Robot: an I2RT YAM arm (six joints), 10 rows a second.
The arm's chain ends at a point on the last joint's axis. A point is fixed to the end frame.
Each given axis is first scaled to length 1.
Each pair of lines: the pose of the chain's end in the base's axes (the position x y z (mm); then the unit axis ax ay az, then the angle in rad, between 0 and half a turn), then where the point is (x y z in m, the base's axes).
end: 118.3 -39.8 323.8 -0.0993 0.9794 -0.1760 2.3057
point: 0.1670 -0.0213 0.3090
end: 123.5 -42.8 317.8 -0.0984 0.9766 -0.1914 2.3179
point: 0.1724 -0.0254 0.3022
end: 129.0 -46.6 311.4 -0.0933 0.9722 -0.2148 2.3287
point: 0.1783 -0.0312 0.2951
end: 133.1 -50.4 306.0 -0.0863 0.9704 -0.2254 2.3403
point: 0.1826 -0.0362 0.2892
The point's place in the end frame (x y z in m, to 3 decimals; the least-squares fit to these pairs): -0.027 0.021 0.042
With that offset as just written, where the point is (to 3 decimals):
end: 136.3 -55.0 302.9 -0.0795 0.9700 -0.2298 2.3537
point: 0.186 -0.042 0.286
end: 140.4 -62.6 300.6 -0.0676 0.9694 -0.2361 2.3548
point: 0.190 -0.051 0.284
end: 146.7 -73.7 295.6 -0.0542 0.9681 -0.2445 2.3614
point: 0.197 -0.063 0.279
